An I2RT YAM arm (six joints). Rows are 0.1 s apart.
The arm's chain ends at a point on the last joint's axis. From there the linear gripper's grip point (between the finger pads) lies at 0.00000 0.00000 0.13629 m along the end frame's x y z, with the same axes.
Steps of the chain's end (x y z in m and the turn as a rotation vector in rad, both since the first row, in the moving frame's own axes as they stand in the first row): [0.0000, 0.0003, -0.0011, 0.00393, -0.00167, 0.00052]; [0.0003, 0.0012, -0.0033, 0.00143, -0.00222, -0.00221]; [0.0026, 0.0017, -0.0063, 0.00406, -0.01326, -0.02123]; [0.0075, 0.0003, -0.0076, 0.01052, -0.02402, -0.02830]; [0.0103, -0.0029, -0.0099, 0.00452, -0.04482, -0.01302]
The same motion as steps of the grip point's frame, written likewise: [-0.0002, -0.0002, -0.0011, 0.00393, -0.00167, 0.00052]; [0.0000, 0.0010, -0.0033, 0.00143, -0.00222, -0.00221]; [0.0008, 0.0012, -0.0063, 0.00406, -0.01326, -0.02123]; [0.0042, -0.0011, -0.0076, 0.01052, -0.02402, -0.02830]; [0.0042, -0.0035, -0.0100, 0.00452, -0.04482, -0.01302]
